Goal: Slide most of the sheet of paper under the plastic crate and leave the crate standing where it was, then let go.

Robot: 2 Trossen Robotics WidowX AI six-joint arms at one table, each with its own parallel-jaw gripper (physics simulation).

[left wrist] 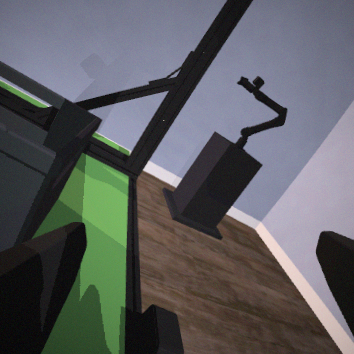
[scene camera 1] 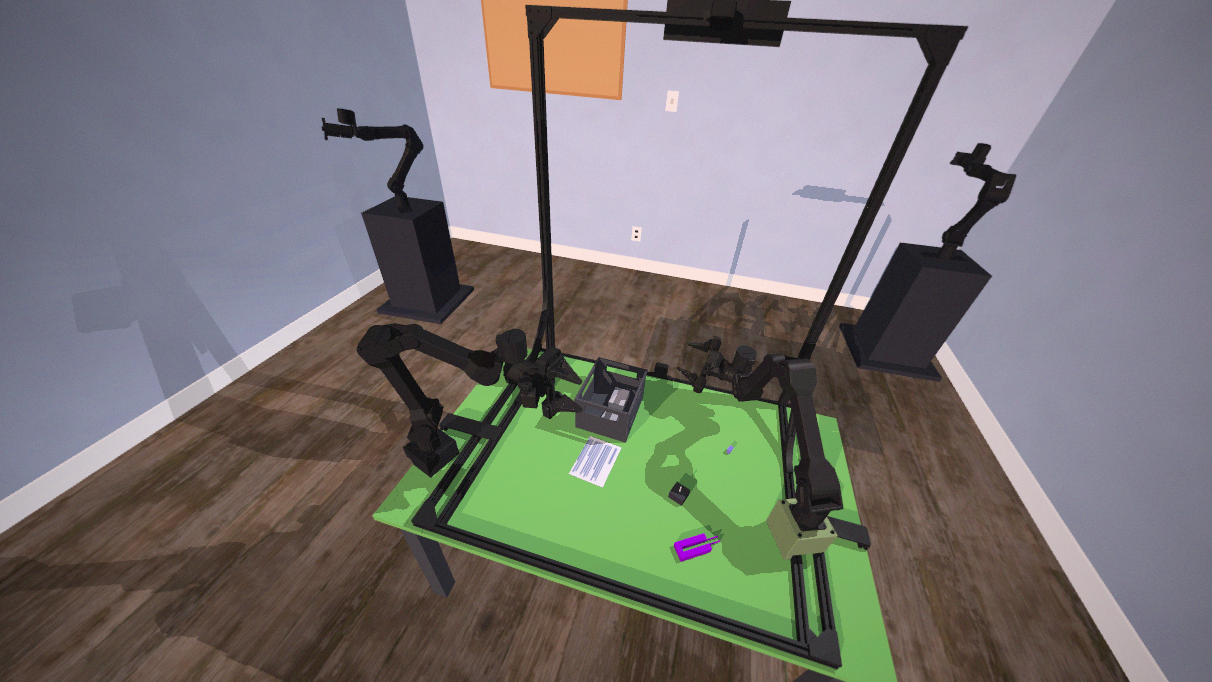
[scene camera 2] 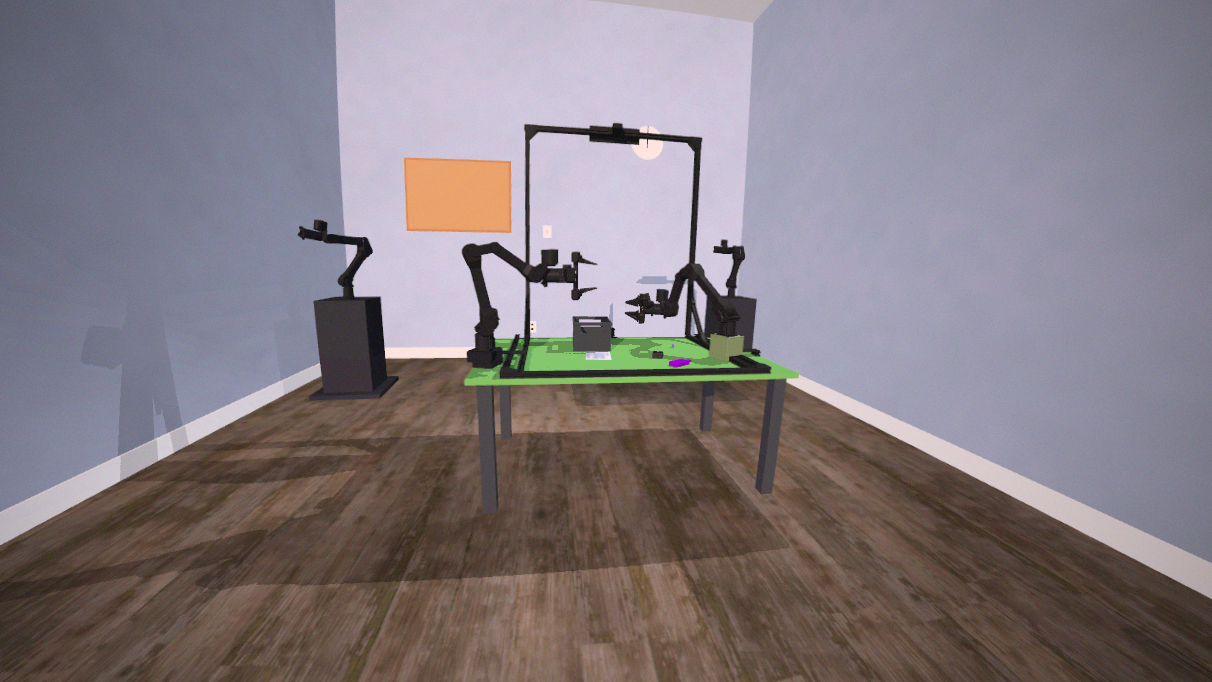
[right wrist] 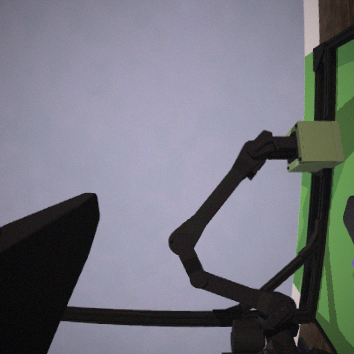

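The grey plastic crate stands upright at the back of the table, with light and dark shapes inside. The printed white sheet of paper lies flat just in front of it; whether its back edge is under the crate I cannot tell. My left gripper is open and empty, in the air to the right of the crate. My right gripper is open and empty, above the table at the crate's upper left. The paper does not show in either wrist view.
A small black block and a purple object lie right of the paper. A small bluish item lies farther back. A tan box surrounds the left arm's base. Black rails edge the table.
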